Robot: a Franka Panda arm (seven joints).
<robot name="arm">
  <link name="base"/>
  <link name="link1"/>
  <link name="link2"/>
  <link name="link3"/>
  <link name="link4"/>
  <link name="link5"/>
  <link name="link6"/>
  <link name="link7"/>
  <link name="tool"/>
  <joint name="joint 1" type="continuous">
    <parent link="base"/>
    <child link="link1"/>
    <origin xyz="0 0 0.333"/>
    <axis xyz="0 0 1"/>
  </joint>
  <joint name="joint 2" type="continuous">
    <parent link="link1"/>
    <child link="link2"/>
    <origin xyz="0 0 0" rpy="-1.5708 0 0"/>
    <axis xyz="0 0 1"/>
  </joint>
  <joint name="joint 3" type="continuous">
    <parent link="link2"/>
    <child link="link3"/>
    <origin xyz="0 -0.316 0" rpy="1.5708 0 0"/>
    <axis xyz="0 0 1"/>
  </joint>
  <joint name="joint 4" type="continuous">
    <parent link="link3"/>
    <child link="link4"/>
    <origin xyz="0.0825 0 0" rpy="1.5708 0 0"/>
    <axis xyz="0 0 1"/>
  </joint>
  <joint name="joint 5" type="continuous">
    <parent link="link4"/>
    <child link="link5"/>
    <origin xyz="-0.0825 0.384 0" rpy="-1.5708 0 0"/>
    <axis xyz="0 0 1"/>
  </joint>
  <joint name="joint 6" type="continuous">
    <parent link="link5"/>
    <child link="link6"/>
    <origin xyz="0 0 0" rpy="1.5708 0 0"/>
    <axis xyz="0 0 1"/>
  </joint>
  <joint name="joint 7" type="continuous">
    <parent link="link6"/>
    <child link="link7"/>
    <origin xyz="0.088 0 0" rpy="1.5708 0 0"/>
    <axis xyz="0 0 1"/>
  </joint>
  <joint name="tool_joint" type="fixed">
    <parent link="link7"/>
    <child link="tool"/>
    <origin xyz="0 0 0.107"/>
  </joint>
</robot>
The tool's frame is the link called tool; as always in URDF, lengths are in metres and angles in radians. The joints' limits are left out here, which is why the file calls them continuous.
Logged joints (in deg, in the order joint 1, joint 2, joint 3, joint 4, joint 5, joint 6, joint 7), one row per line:
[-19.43 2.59 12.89 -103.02 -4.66 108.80 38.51]
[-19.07 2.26 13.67 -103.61 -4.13 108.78 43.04]
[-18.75 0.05 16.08 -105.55 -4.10 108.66 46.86]
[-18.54 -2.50 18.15 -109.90 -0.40 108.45 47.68]
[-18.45 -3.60 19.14 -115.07 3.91 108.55 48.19]
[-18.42 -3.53 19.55 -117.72 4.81 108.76 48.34]
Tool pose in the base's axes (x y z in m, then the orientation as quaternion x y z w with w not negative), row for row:
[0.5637 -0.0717 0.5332 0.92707 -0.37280 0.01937 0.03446]
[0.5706 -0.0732 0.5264 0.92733 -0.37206 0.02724 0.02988]
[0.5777 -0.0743 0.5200 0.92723 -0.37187 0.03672 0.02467]
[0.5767 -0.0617 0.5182 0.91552 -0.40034 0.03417 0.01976]
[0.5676 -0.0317 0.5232 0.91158 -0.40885 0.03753 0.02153]
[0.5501 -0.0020 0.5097 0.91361 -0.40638 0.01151 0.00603]
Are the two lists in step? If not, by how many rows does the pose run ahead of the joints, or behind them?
The pose runs 2 rows behind the joints: the pose in row i belongs to the joints in row i - 2.
